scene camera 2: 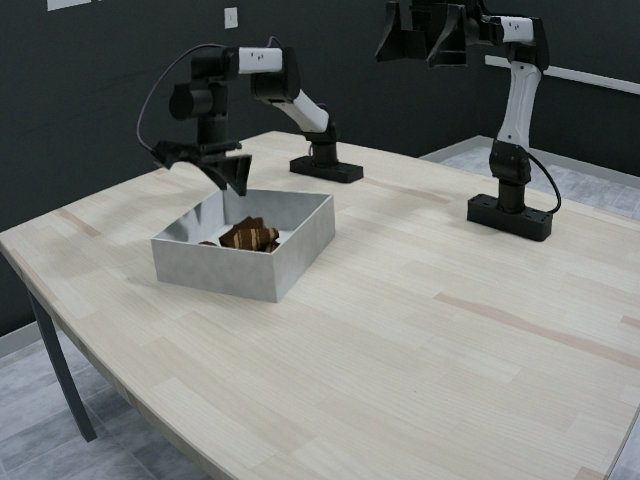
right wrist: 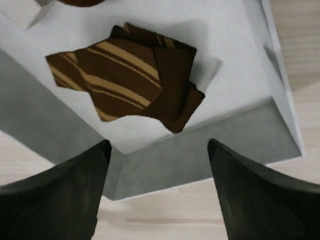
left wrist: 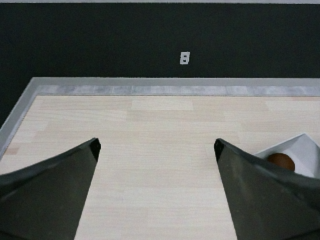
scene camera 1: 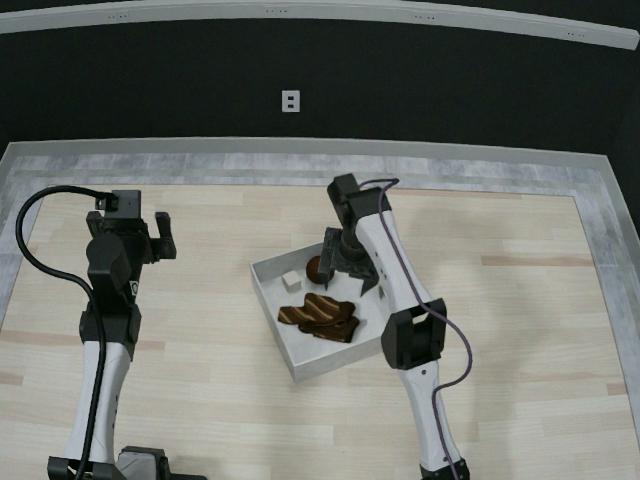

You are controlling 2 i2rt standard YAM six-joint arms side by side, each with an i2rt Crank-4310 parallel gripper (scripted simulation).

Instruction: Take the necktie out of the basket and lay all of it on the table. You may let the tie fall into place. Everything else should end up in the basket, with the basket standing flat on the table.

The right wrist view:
my right gripper: 159, 142
grey basket: 239, 66
brown striped necktie: 135, 72
